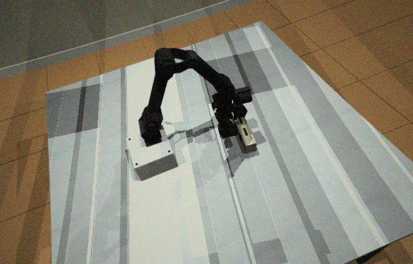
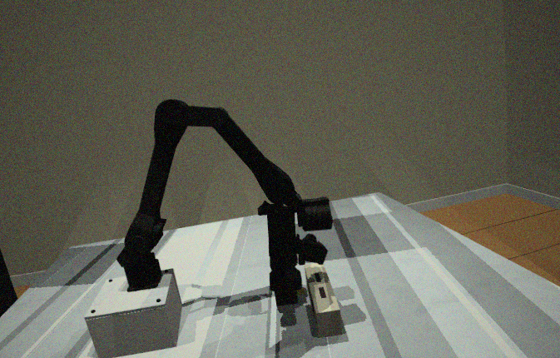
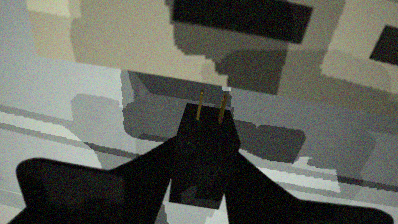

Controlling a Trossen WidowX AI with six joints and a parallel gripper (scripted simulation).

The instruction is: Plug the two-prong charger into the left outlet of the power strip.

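Now: gripper tip 20 mm short of the black two-prong charger and 10 mm below it.
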